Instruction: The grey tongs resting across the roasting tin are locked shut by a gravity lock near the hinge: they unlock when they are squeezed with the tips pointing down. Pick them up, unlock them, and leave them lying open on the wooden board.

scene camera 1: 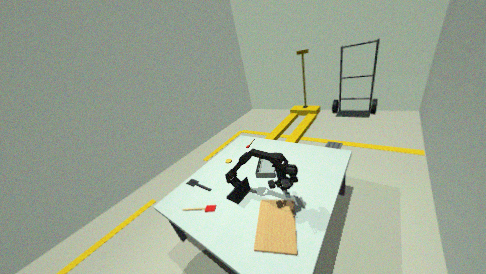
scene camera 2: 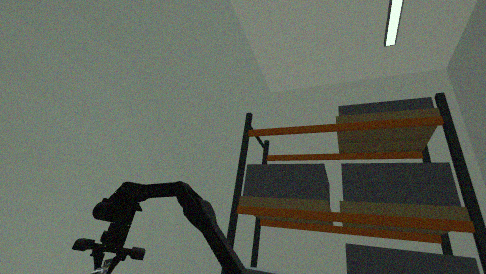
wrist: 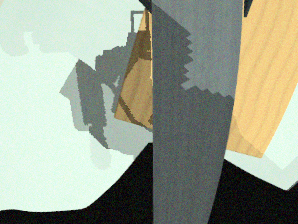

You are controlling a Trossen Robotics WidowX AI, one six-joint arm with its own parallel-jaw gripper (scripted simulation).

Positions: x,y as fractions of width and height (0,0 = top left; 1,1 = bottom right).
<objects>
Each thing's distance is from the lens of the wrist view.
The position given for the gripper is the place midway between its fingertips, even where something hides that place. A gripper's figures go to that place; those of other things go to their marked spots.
gripper (wrist: 0.57,0.67): 0.10 m
wooden board (wrist: 0.87,0.48): 0.28 m
</objects>
